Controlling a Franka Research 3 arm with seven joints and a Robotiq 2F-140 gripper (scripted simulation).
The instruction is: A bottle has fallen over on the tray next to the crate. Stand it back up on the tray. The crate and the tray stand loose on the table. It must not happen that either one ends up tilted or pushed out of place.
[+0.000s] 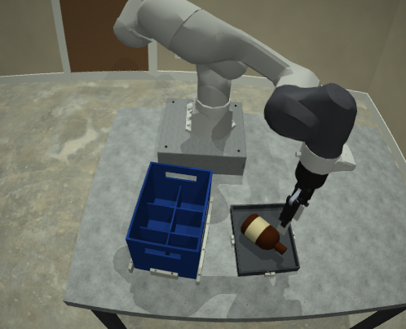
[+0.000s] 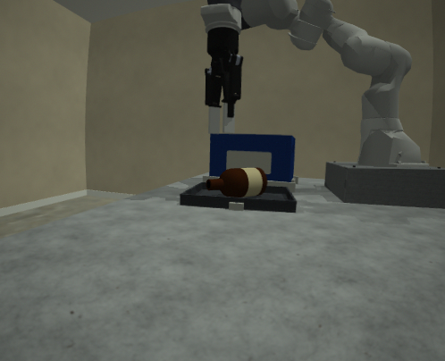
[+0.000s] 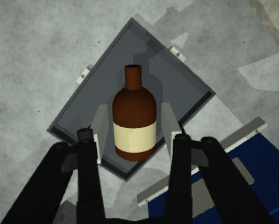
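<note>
Now: the brown bottle 15 cm below my hand, 4 cm behind it and 2 cm to the right of it. Also, from my hand: blue crate 30 cm to the right, 11 cm below, 11 cm behind; dark grey tray 18 cm below, 5 cm behind, 2 cm to the right.
</note>
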